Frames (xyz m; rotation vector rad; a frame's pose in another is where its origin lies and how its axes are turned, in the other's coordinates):
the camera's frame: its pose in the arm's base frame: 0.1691 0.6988 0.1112 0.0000 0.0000 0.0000
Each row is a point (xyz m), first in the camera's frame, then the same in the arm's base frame.
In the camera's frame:
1: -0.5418 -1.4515 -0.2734
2: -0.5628 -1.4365 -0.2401
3: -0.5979 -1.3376 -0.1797
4: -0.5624 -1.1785 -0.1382
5: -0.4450 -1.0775 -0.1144
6: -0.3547 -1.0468 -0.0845
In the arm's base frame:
1: -0.3727 -0.7527 -0.1622
2: -0.3937 -0.7377 -0.1289
3: -0.4288 -0.6388 -0.0685
4: -0.3933 -0.4797 -0.0270
5: -0.2759 -0.3787 -0.0032
6: -0.1856 -0.3480 0.0267

